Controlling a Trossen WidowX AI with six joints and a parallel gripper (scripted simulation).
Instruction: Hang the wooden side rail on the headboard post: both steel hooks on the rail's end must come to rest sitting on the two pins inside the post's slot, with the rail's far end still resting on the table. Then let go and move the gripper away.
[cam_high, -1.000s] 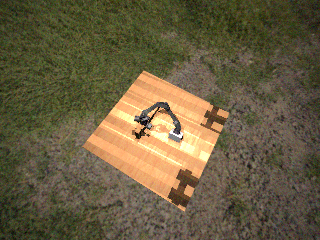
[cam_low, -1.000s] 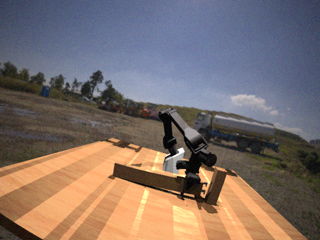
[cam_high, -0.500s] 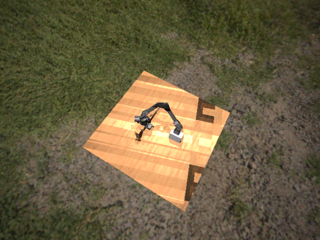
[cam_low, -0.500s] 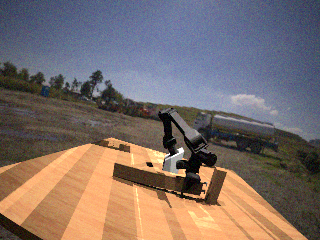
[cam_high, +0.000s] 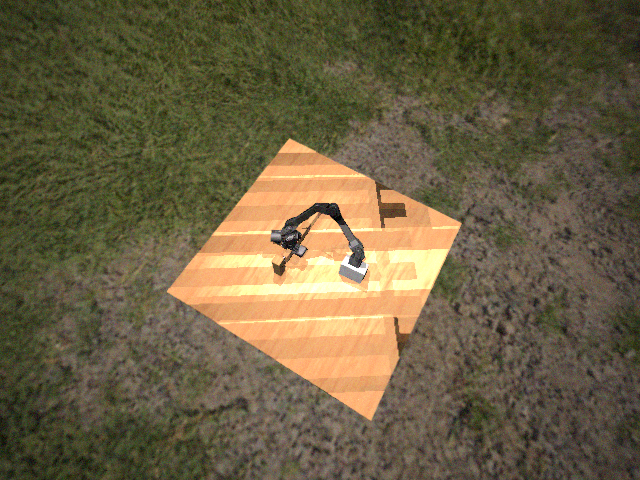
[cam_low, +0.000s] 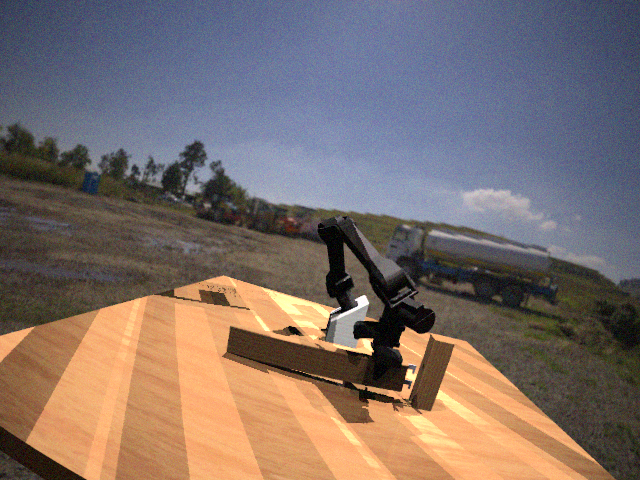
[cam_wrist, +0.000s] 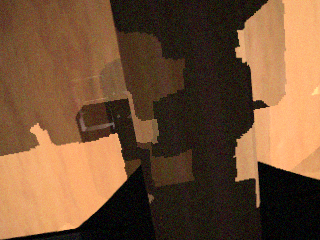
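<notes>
Right now the headboard post is 13 cm to the left of my gripper tip and 4 cm above it.
</notes>
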